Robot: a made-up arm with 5 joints. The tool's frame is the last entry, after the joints. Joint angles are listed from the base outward. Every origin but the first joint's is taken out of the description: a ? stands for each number. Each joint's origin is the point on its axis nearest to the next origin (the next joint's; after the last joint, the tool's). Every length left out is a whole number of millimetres.
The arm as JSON. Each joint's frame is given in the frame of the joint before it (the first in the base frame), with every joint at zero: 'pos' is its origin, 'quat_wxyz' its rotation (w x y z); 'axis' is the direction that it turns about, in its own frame. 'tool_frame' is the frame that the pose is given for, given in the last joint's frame.
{
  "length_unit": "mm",
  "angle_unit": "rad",
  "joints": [
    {
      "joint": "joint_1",
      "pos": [
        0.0,
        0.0,
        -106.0
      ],
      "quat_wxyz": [
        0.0,
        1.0,
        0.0,
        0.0
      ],
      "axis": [
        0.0,
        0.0,
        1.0
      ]
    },
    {
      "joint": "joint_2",
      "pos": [
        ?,
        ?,
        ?
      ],
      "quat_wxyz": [
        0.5,
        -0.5,
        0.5,
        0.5
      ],
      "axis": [
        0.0,
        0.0,
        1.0
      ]
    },
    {
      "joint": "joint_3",
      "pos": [
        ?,
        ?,
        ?
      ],
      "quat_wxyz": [
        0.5,
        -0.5,
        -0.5,
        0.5
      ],
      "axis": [
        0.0,
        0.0,
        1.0
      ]
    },
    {
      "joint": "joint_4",
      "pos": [
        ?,
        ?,
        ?
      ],
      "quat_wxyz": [
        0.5,
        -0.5,
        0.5,
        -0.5
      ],
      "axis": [
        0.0,
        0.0,
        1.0
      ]
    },
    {
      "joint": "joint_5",
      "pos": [
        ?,
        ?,
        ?
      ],
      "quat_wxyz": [
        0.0,
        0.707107,
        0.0,
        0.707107
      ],
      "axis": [
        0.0,
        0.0,
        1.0
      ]
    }
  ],
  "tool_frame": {
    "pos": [
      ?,
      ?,
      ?
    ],
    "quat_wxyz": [
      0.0,
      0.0,
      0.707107,
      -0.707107
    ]
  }
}
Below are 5 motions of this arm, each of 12 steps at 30 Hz.
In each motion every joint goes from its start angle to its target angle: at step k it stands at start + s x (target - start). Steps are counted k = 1, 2, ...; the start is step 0. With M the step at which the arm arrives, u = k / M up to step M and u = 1 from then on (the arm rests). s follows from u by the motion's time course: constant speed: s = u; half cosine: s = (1 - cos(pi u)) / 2; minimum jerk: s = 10 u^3 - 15 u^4 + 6 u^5.
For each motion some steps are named. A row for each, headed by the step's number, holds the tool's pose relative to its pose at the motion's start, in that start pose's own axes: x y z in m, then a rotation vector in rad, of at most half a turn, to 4 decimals.
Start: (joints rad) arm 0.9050 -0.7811 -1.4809 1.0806 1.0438
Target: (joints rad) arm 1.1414 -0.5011 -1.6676 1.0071 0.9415
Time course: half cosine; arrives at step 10
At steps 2, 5, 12:
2: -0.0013 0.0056 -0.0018 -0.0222 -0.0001 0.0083
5: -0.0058 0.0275 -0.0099 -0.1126 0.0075 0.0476
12: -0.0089 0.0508 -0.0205 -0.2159 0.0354 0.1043

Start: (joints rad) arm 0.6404 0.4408 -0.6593 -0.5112 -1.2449
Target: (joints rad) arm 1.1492 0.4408 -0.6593 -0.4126 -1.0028
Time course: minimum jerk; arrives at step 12
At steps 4, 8, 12:
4: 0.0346 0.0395 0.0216 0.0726 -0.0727 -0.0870
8: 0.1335 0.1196 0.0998 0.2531 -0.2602 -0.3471
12: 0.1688 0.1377 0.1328 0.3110 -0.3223 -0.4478

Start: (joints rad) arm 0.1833 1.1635 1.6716 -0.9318 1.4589
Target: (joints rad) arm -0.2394 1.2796 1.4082 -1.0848 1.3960
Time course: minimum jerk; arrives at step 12
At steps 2, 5, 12:
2: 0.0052 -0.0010 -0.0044 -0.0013 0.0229 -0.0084
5: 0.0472 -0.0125 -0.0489 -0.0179 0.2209 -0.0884
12: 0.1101 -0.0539 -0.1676 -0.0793 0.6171 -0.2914

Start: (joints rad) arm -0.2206 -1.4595 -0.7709 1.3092 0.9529
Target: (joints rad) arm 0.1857 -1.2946 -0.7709 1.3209 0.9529
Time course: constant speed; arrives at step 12
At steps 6, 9, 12:
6: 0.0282 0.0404 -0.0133 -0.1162 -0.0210 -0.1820
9: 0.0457 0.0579 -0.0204 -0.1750 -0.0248 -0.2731
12: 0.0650 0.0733 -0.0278 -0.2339 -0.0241 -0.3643

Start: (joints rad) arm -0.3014 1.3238 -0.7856 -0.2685 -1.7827
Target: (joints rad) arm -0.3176 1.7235 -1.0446 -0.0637 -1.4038
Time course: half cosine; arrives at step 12
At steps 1, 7, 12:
1: 0.0039 -0.0030 0.0000 -0.0038 -0.0101 -0.0091
7: 0.1161 -0.1286 0.0256 -0.1661 -0.3702 -0.3321
12: 0.1524 -0.2121 0.0595 -0.2895 -0.5806 -0.5234

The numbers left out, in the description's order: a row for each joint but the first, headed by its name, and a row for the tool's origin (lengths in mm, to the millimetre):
joint_2: -108.0 127.0 0.0
joint_3: 133.0 -130.0 0.0
joint_4: 345.0 42.0 0.0
joint_5: -196.0 -16.0 0.0
tool: -137.0 118.0 0.0

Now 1 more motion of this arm.
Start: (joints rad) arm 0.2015 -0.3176 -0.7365 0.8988 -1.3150
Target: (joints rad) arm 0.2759 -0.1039 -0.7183 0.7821 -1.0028
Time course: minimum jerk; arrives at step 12
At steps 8, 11, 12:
8: 0.0212 0.0532 0.0572 0.1347 -0.2811 -0.0648
11: 0.0254 0.0642 0.0741 0.1660 -0.3550 -0.0877
12: 0.0255 0.0644 0.0746 0.1668 -0.3568 -0.0883

